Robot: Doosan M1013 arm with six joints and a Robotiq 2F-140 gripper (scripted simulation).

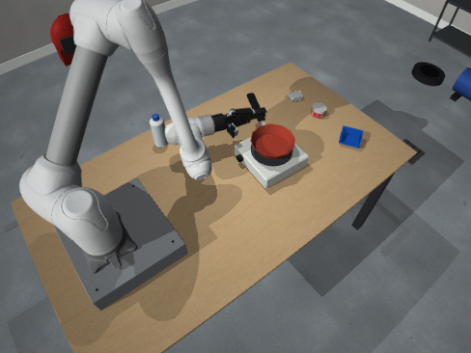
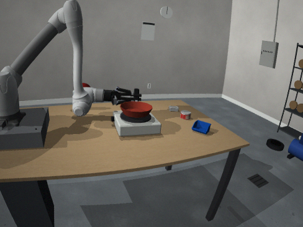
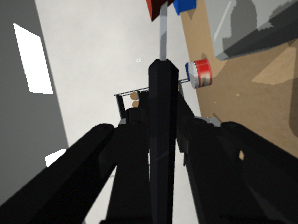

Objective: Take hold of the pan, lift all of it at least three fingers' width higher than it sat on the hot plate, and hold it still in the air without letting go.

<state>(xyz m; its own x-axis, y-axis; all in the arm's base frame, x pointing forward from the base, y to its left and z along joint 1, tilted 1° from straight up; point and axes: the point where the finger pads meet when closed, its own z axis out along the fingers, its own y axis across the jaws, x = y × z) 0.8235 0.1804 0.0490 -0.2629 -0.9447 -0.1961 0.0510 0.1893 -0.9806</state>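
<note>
The red pan lies 100 mm to the right of my hand, 30 mm behind it and 20 mm below it. Round my hand: blue bin (350 mm ahead, 280 mm to the right, 120 mm below); hot plate (160 mm to the right, 110 mm below, 60 mm behind).
</note>
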